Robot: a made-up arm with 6 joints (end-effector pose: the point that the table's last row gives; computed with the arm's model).
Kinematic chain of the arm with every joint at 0, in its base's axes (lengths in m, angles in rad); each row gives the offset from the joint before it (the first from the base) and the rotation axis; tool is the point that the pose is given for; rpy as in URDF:
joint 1: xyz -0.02 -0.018 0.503 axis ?
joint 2: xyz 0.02 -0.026 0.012 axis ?
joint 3: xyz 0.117 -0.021 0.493 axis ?
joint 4: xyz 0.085 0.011 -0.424 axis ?
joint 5: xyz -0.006 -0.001 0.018 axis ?
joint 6: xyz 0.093 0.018 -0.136 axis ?
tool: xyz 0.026 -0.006 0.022 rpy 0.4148 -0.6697 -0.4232
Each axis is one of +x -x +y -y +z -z.
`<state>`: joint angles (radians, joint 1 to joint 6).
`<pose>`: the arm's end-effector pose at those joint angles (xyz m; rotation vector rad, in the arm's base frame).
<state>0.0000 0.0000 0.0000 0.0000 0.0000 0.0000</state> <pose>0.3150 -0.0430 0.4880 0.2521 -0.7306 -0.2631</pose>
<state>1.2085 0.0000 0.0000 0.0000 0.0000 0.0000</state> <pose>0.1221 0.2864 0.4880 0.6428 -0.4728 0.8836</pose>
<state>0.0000 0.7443 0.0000 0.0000 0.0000 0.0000</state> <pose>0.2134 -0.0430 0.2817 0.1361 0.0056 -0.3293</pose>
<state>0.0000 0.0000 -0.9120 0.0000 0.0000 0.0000</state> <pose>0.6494 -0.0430 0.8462 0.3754 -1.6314 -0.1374</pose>
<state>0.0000 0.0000 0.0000 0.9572 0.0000 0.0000</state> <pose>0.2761 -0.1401 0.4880 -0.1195 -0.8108 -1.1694</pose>
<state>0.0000 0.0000 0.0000 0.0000 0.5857 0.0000</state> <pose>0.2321 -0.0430 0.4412 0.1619 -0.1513 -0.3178</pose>
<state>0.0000 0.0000 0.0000 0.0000 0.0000 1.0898</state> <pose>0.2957 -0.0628 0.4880 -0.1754 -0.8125 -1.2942</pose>
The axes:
joint 1: +z
joint 2: +y
joint 3: +y
joint 4: -z
joint 5: +y
joint 6: -z

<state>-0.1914 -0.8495 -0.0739 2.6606 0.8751 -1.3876</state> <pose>0.2139 -0.1247 0.6938 1.3881 -1.8762 -1.4803</pose>
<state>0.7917 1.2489 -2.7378 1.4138 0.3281 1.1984</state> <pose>0.7963 0.6865 0.5985 1.0821 0.0252 -1.9857</pose>
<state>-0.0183 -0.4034 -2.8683 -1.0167 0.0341 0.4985</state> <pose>-0.2915 0.0382 1.5156 0.3479 2.3277 -0.4966</pose>
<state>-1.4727 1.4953 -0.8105 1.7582 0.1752 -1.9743</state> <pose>-0.0969 -0.2997 -0.0513 0.3095 -0.3659 -1.7147</pose>
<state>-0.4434 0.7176 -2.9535 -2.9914 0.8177 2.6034</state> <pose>0.6573 -0.3963 1.2378 0.7963 2.4877 -0.5655</pose>
